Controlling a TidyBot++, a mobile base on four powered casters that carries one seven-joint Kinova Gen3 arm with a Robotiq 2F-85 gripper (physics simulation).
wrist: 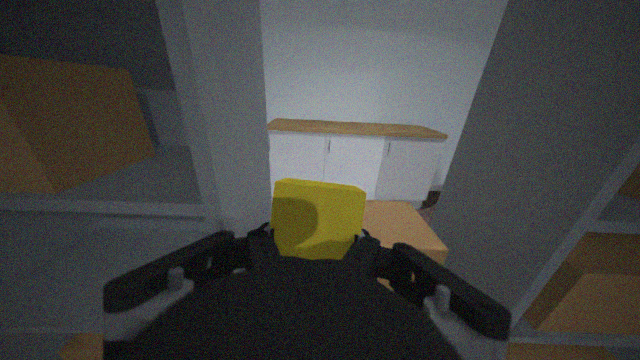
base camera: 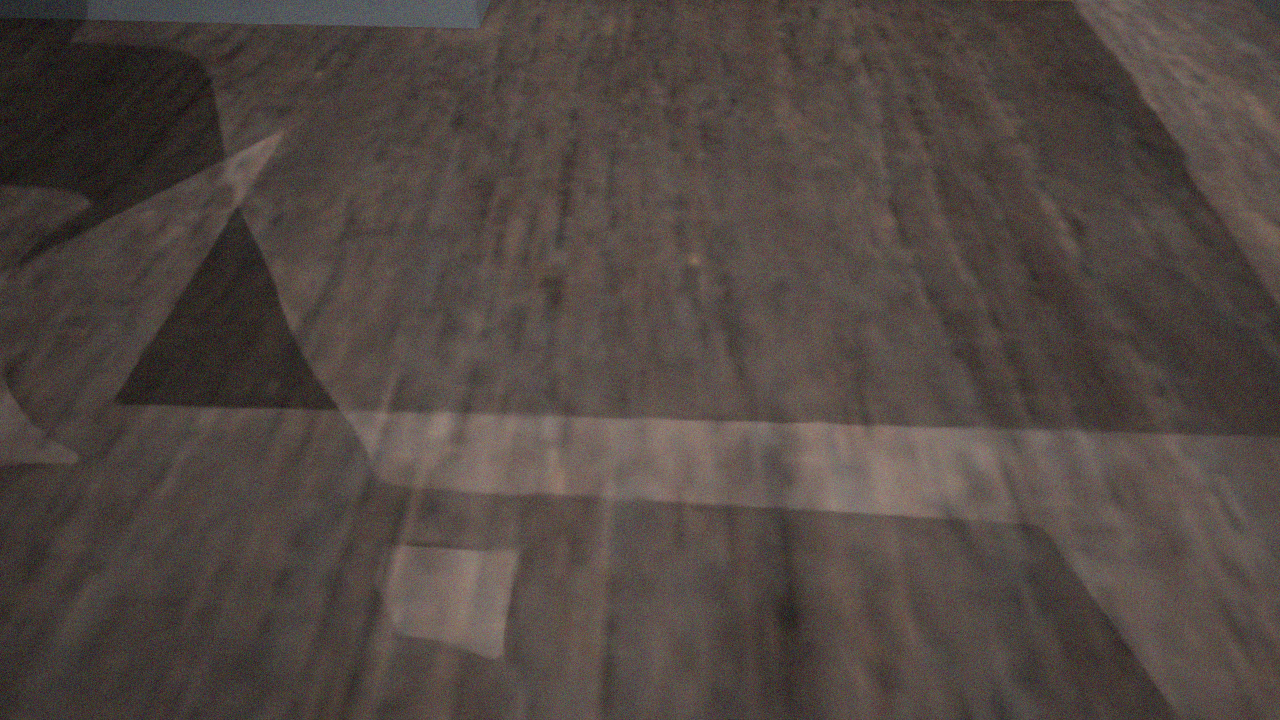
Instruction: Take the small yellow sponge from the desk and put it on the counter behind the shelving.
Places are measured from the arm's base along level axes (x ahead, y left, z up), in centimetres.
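Where they show: gripper, fingertip midpoint: [wrist: 315, 230].
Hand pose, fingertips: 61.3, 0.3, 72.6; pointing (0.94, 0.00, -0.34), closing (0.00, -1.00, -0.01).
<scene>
After its pixels a point has its place, as x, y, z.
The small yellow sponge [wrist: 320, 217] {58.9, -0.1, 75.7} is held between the fingertips of my gripper [wrist: 315, 230] {61.3, 0.3, 72.6}, which is shut on it, in the lower middle of the wrist view. The counter [wrist: 355, 128] {252.2, -31.6, 51.3} with a wooden top and white cabinet doors stands far ahead against the wall, seen through the gap between two grey shelving units [wrist: 230, 115] {95.8, 22.5, 77.2} [wrist: 540, 125] {104.8, -58.7, 77.9}. The sponge hides part of the cabinet doors. The desk does not show in either view. The gripper does not show in the base camera view.
An orange-brown box [wrist: 407, 225] {106.1, -31.8, 41.3} stands in the gap between the shelving units, ahead and slightly right. More boxes [wrist: 85, 110] {97.8, 59.5, 76.0} [wrist: 600, 305] {90.4, -87.6, 27.7} sit on the shelves at both sides. In the base camera view, a grey-blue edge [base camera: 286, 10] {83.7, 41.5, -38.3} shows at the top left beyond the wooden floor [base camera: 671, 268] {49.3, 0.9, -39.7}, which has shadows across it.
</scene>
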